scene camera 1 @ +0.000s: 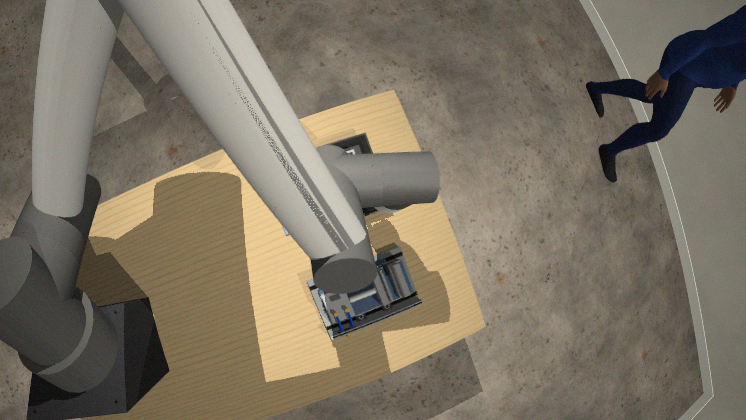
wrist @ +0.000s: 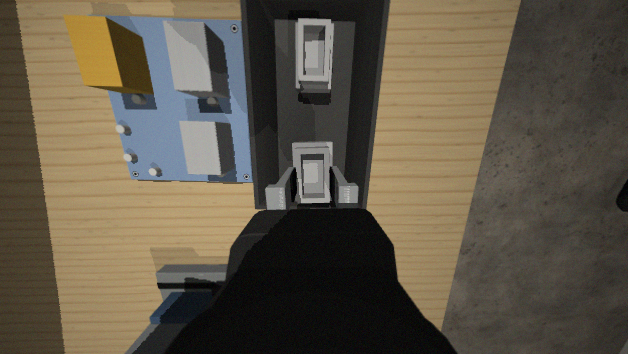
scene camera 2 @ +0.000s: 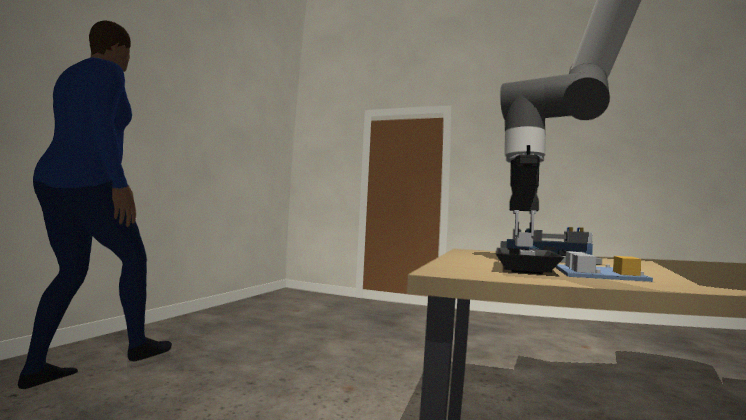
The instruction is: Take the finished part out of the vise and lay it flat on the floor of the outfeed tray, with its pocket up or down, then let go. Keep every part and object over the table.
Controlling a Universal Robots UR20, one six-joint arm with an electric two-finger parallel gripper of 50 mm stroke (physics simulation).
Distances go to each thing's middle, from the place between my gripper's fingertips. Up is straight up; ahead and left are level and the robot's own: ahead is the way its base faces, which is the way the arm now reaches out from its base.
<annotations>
Right now my hand is 21 cm past the yellow block (wrist: 111,57), 13 cm to the right of it and 5 cm above it. From my hand the other things lie so: vise (scene camera 1: 372,301) 25 cm to the right, 12 cm behind, 4 cm below.
</annotations>
